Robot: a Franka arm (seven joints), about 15 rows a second.
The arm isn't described. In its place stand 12 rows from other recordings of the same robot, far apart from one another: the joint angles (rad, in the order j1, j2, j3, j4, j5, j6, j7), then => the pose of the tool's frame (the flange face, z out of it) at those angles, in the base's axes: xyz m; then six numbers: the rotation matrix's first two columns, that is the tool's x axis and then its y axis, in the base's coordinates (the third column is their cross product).
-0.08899, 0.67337, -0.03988, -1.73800, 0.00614, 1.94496, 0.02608 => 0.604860 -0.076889 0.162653 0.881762 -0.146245 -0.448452 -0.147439 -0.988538 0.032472
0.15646, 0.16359, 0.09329, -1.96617, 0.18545, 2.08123, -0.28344 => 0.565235 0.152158 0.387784 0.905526 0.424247 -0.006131 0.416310 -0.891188 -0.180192
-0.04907, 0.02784, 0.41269, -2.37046, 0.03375, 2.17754, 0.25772 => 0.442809 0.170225 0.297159 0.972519 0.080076 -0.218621 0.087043 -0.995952 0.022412
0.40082, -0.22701, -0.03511, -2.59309, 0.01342, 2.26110, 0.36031 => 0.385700 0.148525 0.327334 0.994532 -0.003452 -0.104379 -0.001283 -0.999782 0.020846
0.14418, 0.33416, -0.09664, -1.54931, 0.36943, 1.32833, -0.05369 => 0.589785 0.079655 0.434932 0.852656 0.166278 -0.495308 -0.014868 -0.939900 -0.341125
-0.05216, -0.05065, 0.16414, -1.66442, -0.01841, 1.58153, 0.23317 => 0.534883 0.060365 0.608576 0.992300 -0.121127 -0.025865 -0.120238 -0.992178 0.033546
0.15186, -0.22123, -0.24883, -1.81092, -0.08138, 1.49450, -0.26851 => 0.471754 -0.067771 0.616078 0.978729 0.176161 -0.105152 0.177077 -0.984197 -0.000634
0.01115, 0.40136, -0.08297, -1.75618, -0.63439, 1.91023, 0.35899 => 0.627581 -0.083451 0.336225 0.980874 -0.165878 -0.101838 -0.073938 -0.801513 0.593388
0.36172, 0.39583, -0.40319, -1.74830, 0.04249, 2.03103, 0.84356 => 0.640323 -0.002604 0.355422 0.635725 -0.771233 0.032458 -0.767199 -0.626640 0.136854
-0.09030, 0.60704, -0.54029, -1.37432, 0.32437, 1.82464, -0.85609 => 0.622489 -0.327359 0.390865 0.978719 0.201297 -0.039858 0.198763 -0.978225 -0.059736
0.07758, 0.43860, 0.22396, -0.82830, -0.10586, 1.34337, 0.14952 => 0.630558 0.133868 0.681794 0.991556 0.098314 0.084565 0.099205 -0.995046 -0.006394
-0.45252, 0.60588, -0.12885, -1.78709, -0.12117, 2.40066, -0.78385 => 0.553761 -0.357178 0.217248 0.947109 0.302011 -0.108508 0.313430 -0.943133 0.110737
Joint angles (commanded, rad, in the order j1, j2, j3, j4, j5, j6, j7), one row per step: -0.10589 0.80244 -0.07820 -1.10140 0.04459 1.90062 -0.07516; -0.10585 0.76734 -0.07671 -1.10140 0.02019 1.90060 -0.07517; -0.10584 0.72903 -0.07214 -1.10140 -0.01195 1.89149 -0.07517; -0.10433 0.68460 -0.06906 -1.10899 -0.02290 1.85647 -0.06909; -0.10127 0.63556 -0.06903 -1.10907 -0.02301 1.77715 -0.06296; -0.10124 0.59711 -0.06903 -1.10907 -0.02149 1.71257 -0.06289; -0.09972 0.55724 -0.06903 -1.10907 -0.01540 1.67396 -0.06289; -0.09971 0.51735 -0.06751 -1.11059 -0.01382 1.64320 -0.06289; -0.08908 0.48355 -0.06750 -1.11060 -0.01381 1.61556 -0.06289; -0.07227 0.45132 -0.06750 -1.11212 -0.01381 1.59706 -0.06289; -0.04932 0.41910 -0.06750 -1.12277 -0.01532 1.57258 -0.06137; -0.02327 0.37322 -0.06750 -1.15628 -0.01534 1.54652 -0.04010; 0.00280 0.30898 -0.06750 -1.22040 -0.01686 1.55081 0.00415; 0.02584 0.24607 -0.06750 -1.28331 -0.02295 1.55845 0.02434; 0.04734 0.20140 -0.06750 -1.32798 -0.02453 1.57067 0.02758; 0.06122 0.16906 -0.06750 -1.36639 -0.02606 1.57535 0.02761
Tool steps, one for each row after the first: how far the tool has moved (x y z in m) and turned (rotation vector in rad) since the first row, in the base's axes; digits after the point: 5 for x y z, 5 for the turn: -0.00087 -0.00087 0.02671 -0.02550 -0.03087 0.00863; -0.00359 -0.00051 0.05493 -0.05536 -0.05495 0.02051; -0.01099 0.00205 0.08140 -0.06168 -0.05584 0.01851; -0.02376 0.00559 0.11046 -0.05445 -0.02656 0.01106; -0.03540 0.00693 0.13274 -0.04686 -0.00130 0.00738; -0.04525 0.00964 0.15800 -0.03891 -0.00387 0.00598; -0.05544 0.01165 0.18280 -0.03552 -0.01205 0.00544; -0.06398 0.01999 0.20397 -0.03444 -0.01857 0.01468; -0.07147 0.03226 0.22381 -0.03417 -0.03117 0.03041; -0.08006 0.04820 0.23847 -0.03295 -0.02873 0.05049; -0.09304 0.06577 0.25098 -0.02797 -0.01643 0.05348; -0.10886 0.08211 0.26314 -0.02531 -0.02247 0.03389; -0.12514 0.09531 0.27421 -0.02733 -0.03066 0.03555; -0.13647 0.10775 0.28201 -0.02617 -0.04321 0.05337; -0.14548 0.11536 0.28404 -0.02521 -0.04196 0.06686
